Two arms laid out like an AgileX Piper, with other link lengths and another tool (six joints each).
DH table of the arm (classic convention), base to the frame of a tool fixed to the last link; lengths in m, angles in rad. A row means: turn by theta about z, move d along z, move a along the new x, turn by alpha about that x. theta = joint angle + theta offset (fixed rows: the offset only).
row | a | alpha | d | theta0
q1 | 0 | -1.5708 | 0.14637 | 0
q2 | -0.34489 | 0 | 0 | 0.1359
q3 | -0.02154 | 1.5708 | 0 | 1.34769
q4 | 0 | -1.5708 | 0.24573 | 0
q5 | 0 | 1.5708 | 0 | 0
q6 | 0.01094 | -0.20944 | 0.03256 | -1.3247
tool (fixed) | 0 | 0 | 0.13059 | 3.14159
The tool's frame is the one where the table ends.
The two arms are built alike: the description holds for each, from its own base.
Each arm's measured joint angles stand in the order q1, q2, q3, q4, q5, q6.
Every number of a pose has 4 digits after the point. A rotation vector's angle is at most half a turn.
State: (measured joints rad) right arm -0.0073 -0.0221 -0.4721 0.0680 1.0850 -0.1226; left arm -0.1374 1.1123 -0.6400 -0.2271 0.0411 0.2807
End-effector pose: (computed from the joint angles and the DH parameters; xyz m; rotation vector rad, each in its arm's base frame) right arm -0.0223 0.0032 0.2362 1.8441 1.6598 0.9307; left arm 0.2575 -0.0396 0.3084 1.9956 1.3141 0.9701
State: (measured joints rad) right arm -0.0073 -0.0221 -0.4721 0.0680 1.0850 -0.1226; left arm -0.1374 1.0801 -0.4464 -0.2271 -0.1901 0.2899
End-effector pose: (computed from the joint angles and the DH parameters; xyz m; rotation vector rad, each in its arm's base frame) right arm -0.0223 0.0032 0.2362 1.8441 1.6598 0.9307; left arm 0.2393 -0.0283 0.2765 1.9414 1.3195 1.0675
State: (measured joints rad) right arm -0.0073 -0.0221 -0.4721 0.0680 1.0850 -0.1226; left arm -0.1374 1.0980 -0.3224 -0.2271 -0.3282 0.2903
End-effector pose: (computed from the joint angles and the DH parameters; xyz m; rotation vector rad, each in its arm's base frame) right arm -0.0223 0.0032 0.2362 1.8441 1.6598 0.9307; left arm 0.2274 -0.0215 0.2476 1.9473 1.3443 1.0921
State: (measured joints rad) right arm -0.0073 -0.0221 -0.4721 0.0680 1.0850 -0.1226; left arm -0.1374 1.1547 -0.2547 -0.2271 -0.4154 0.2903
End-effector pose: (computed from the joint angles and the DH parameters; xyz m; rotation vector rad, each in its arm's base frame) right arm -0.0223 0.0032 0.2362 1.8441 1.6598 0.9307; left arm 0.2240 -0.0179 0.2241 1.9834 1.3744 1.0838
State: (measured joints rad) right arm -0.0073 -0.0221 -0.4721 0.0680 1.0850 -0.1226; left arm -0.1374 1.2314 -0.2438 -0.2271 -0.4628 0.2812
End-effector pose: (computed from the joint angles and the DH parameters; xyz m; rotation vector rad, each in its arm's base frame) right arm -0.0223 0.0032 0.2362 1.8441 1.6598 0.9307; left arm 0.2309 -0.0174 0.2095 2.0141 1.4057 1.0588
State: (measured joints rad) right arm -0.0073 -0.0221 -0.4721 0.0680 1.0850 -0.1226; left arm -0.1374 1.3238 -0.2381 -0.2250 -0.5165 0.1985
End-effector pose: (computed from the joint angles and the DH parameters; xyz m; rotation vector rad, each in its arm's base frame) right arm -0.0223 0.0032 0.2362 1.8441 1.6598 0.9307; left arm 0.2396 -0.0192 0.1931 1.9875 1.4911 0.9857
